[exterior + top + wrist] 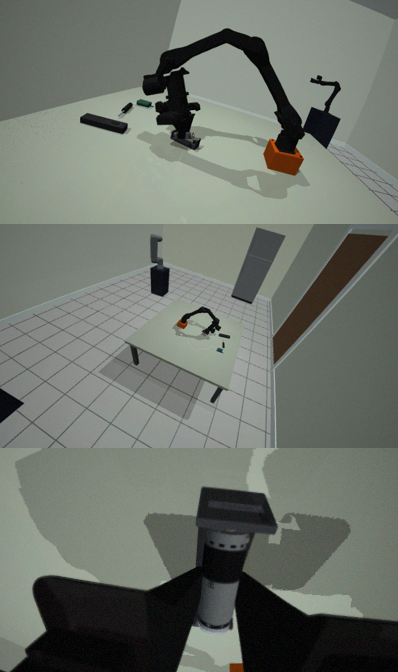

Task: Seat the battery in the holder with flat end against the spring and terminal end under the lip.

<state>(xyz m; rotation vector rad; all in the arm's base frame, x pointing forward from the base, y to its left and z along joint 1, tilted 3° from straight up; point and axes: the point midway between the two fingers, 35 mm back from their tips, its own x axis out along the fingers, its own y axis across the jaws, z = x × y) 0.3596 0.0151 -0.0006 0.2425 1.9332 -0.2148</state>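
The black-and-white battery is 10 mm above my gripper tip. Round my gripper tip: small screwdriver (280 mm ahead, 90 mm to the right, 10 mm below); then long black bar (270 mm ahead, 70 mm to the left).
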